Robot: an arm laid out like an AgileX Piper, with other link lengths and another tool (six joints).
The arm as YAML. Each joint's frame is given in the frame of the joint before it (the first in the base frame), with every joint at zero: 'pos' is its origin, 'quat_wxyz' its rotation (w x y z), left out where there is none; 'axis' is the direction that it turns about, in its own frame. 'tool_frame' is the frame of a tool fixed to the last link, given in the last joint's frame.
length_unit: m
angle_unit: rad
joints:
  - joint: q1
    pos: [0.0, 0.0, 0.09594]
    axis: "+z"
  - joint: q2
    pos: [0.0, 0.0, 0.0]
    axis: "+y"
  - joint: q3
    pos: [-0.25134, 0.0, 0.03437]
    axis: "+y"
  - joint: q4
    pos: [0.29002, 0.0, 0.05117]
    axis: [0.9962, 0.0, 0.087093]
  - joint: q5
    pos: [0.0, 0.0, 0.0]
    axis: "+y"
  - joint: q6
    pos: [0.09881, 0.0, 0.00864]
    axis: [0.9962, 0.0, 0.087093]
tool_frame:
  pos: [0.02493, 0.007, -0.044]
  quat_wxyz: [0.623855, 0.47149, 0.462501, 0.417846]
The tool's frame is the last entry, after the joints.
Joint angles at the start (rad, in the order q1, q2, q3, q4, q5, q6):
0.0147 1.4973 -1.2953 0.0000 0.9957 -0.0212
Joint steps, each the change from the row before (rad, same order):
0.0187 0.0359 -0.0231 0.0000 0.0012 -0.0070
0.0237 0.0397 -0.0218 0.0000 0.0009 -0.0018
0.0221 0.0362 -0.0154 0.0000 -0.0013 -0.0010
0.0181 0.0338 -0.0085 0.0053 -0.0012 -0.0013
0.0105 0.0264 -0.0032 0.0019 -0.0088 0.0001
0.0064 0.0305 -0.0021 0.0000 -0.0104 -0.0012
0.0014 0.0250 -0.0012 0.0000 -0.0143 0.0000
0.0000 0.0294 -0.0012 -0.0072 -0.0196 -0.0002
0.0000 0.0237 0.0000 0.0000 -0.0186 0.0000
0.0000 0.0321 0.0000 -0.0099 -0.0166 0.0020
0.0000 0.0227 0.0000 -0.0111 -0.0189 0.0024
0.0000 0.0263 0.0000 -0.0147 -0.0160 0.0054
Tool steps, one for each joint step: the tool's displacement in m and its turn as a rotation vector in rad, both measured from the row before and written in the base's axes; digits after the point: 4 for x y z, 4 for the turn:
0.0069 0.0059 -0.0047 -0.0034 0.0139 0.0250
0.0068 0.0081 -0.0066 -0.0016 0.0187 0.0253
0.0055 0.0079 -0.0077 -0.0017 0.0194 0.0230
0.0039 0.0072 -0.0091 0.0026 0.0244 0.0184
0.0034 0.0043 -0.0083 0.0004 0.0145 0.0100
0.0037 0.0026 -0.0102 -0.0024 0.0178 0.0074
0.0036 0.0009 -0.0086 -0.0011 0.0094 0.0013
0.0045 -0.0004 -0.0104 -0.0079 0.0077 0.0021
0.0035 0.0004 -0.0087 -0.0006 0.0051 0.0000
0.0034 -0.0007 -0.0120 -0.0104 0.0144 0.0014
0.0031 -0.0009 -0.0086 -0.0099 0.0026 0.0019
0.0027 -0.0012 -0.0100 -0.0129 0.0088 0.0008

